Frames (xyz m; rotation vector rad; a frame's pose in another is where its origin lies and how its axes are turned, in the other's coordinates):
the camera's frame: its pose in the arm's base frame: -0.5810 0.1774 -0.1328 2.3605 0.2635 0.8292
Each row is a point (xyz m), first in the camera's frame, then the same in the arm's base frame.
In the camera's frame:
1: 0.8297 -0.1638 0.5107
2: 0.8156 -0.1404 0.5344
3: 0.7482 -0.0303 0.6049
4: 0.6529 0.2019 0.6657
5: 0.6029 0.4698 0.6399
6: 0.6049 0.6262 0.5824
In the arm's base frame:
1: 0.3888 0.3659 -0.1329
2: 0.3921 0.3307 -0.1401
3: 0.3814 0.1843 -0.1496
4: 0.3410 -0.0643 -0.0923
5: 0.2818 -0.2821 0.0626
6: 0.2452 -0.3770 0.1946

